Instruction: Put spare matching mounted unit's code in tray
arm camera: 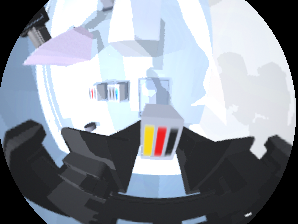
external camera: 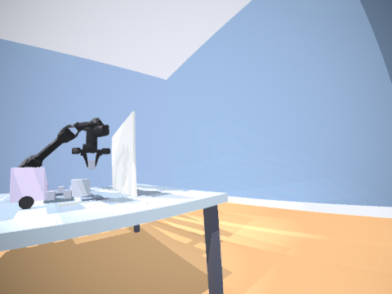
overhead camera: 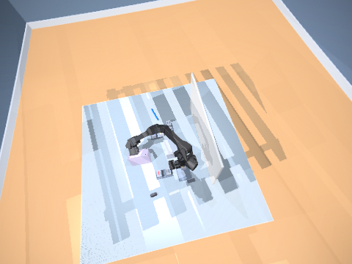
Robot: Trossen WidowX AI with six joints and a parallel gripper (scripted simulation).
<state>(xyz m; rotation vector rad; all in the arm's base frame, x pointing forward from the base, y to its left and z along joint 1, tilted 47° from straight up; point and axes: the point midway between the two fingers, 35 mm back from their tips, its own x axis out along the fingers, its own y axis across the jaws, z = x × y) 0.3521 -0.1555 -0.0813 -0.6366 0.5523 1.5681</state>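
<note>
My gripper tip is now 160 mm above the grey tray. The rest, counted from my gripper tip: spare: 20 mm above; then black tape roll: 240 mm behind, 140 mm to the right, 140 mm below; then white upright panel: 220 mm to the left, 180 mm ahead, 60 mm above.
</note>
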